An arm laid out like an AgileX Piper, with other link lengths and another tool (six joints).
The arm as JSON. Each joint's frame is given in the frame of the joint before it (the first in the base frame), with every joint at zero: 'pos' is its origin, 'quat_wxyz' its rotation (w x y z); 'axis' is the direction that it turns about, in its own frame. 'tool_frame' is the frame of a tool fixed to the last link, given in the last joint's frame.
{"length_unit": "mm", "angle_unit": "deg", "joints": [
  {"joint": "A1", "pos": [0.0, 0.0, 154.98], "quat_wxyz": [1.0, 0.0, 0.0, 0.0], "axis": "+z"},
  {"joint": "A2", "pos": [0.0, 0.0, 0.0], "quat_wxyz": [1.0, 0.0, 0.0, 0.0], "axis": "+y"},
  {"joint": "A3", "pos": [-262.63, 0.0, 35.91], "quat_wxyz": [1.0, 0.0, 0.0, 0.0], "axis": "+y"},
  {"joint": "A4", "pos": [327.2, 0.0, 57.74], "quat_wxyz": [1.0, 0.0, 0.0, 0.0], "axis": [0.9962, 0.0, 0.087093]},
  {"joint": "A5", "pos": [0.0, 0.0, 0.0], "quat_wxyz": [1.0, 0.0, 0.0, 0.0], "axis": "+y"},
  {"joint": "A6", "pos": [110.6, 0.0, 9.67], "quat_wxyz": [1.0, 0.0, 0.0, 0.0], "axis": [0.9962, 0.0, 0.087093]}
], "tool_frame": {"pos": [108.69, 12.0, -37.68], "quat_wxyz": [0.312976, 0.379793, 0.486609, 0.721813]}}
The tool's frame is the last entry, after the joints.
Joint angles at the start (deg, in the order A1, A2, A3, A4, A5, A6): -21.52 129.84 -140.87 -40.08 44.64 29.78
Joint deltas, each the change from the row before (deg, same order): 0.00 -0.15 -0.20 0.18 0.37 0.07; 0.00 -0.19 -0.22 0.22 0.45 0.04; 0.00 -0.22 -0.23 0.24 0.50 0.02; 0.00 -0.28 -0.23 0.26 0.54 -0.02; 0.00 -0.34 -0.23 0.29 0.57 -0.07; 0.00 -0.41 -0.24 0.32 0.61 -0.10; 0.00 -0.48 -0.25 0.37 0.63 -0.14; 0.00 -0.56 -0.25 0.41 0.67 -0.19; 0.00 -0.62 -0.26 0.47 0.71 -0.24; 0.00 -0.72 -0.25 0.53 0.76 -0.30; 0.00 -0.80 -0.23 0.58 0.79 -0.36; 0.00 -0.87 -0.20 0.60 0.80 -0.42; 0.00 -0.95 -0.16 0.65 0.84 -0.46; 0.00 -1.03 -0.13 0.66 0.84 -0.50; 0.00 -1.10 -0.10 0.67 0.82 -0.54; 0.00 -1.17 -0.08 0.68 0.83 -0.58
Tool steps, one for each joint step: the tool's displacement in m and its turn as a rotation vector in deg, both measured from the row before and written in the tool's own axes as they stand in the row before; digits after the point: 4 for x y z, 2 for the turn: 0.0006 0.0018 -0.0018 -0.14 -0.10 0.33; 0.0007 0.0021 -0.0022 -0.13 -0.12 0.36; 0.0007 0.0023 -0.0024 -0.13 -0.13 0.38; 0.0009 0.0027 -0.0029 -0.13 -0.13 0.38; 0.0011 0.0032 -0.0033 -0.14 -0.12 0.37; 0.0013 0.0038 -0.0038 -0.17 -0.10 0.38; 0.0016 0.0043 -0.0043 -0.20 -0.06 0.39; 0.0019 0.0049 -0.0048 -0.22 -0.04 0.40; 0.0022 0.0052 -0.0053 -0.22 0.00 0.42; 0.0026 0.0058 -0.0060 -0.23 0.03 0.43; 0.0029 0.0061 -0.0065 -0.22 0.07 0.43; 0.0031 0.0064 -0.0070 -0.21 0.10 0.39; 0.0033 0.0065 -0.0075 -0.18 0.13 0.41; 0.0036 0.0068 -0.0081 -0.19 0.18 0.38; 0.0039 0.0071 -0.0085 -0.21 0.23 0.34; 0.0041 0.0074 -0.0090 -0.21 0.27 0.31
